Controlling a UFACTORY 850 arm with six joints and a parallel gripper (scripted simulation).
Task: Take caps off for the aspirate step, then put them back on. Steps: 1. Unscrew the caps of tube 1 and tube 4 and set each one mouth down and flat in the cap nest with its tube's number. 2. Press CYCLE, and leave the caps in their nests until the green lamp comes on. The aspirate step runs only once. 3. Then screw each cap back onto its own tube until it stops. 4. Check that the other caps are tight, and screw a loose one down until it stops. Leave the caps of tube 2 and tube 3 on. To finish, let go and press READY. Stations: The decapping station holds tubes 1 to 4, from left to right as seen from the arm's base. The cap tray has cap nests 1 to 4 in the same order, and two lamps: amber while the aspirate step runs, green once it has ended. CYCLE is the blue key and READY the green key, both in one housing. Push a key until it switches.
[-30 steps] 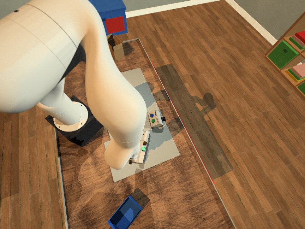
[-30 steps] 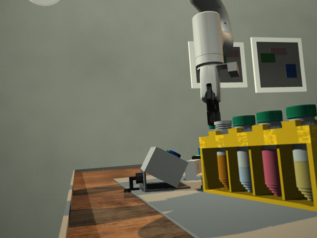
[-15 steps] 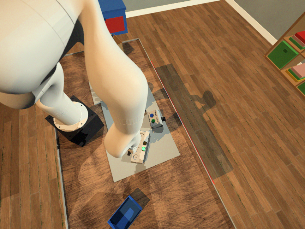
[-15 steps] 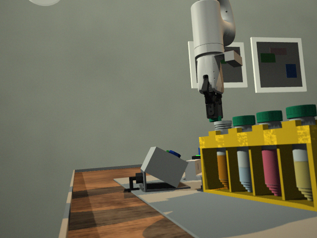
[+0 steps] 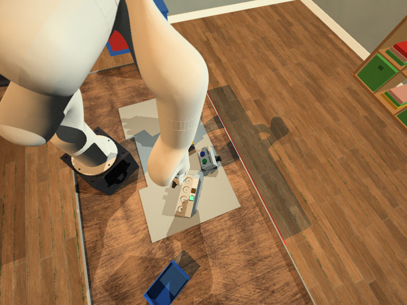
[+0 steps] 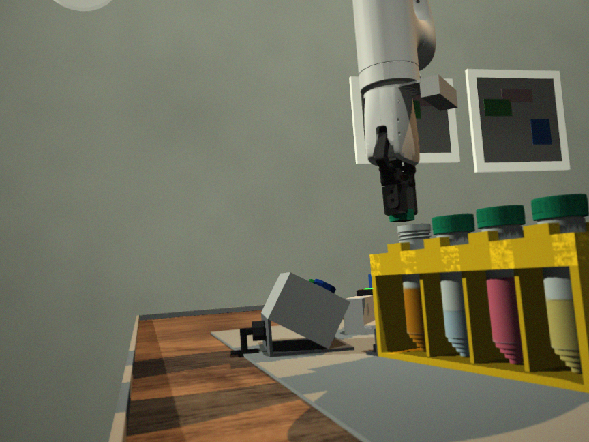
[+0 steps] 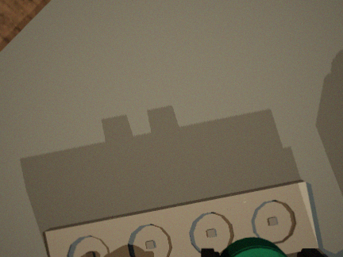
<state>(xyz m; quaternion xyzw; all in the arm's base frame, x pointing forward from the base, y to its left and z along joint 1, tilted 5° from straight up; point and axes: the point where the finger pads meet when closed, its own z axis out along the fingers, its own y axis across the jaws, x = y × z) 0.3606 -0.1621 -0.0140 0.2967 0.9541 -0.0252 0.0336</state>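
Now: hand 15 cm to the right of the blue cycle key, 13 cm short of it and 11 cm above it. Round my hand: green cap (2 cm below); grey key housing (15 cm ahead, 13 cm to the left, 12 cm below); green key (14 cm ahead, 11 cm below, 10 cm to the left).
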